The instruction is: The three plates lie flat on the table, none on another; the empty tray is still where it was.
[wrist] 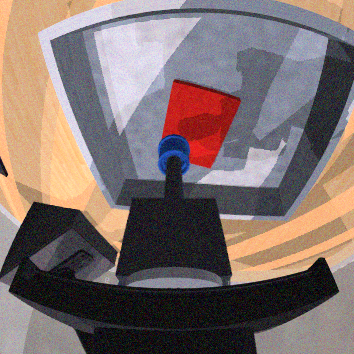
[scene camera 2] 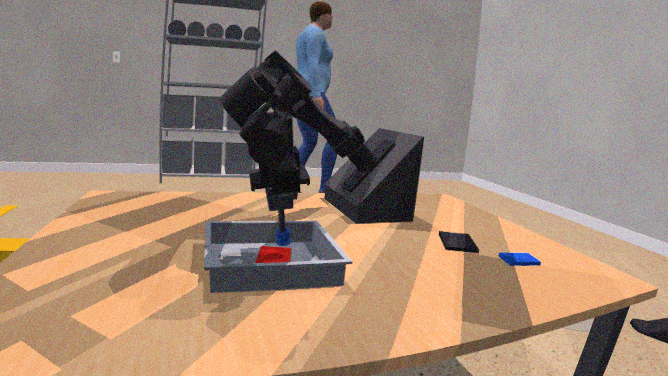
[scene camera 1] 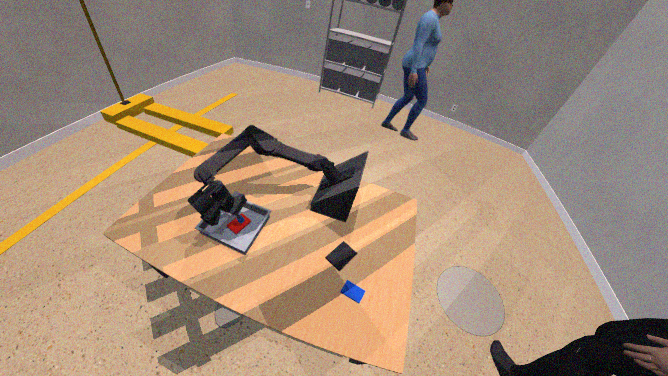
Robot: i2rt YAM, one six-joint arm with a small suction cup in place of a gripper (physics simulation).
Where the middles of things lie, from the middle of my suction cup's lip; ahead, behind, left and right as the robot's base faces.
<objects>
Right now my suction cup is 2 cm to the left of the red plate (wrist: 202, 115) and 4 cm above it. Also, from my suction cup: grey tray (scene camera 1: 242, 242): 1 cm ahead, 3 cm to the right, 2 cm below.
</objects>
